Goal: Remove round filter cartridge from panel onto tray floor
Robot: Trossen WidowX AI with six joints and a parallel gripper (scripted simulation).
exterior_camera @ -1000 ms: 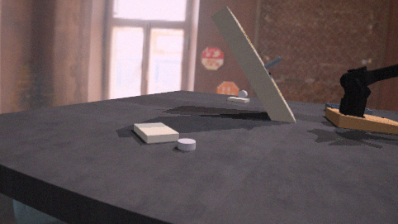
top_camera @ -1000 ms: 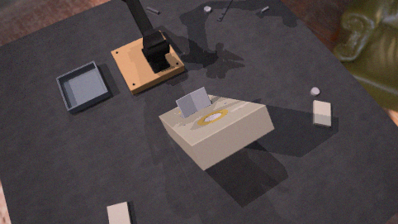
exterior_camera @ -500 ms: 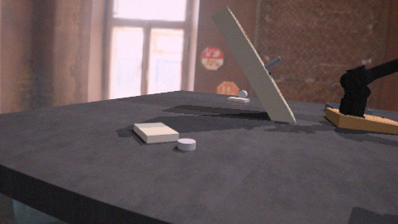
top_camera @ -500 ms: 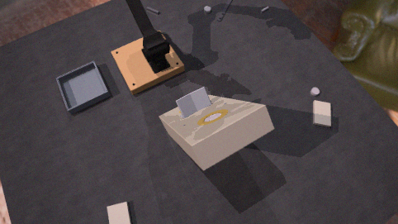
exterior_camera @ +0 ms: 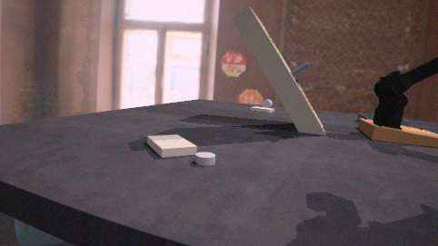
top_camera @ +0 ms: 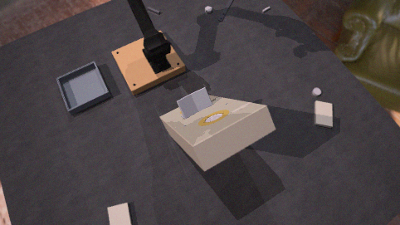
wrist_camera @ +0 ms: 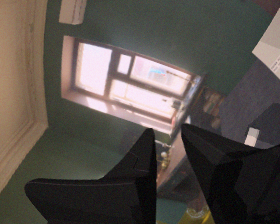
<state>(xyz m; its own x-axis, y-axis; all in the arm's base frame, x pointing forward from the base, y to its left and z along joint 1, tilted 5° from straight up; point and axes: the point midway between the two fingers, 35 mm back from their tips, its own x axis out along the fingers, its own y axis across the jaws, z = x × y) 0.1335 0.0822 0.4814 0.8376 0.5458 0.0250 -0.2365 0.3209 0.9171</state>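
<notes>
Right now my gripper tip is 280 mm above the white filter cartridge, 240 mm short of it and 90 mm to the left of it. From my gripper tip the other things lie so: beige service panel (360 mm below, 200 mm ahead, 90 mm to the right).
</notes>
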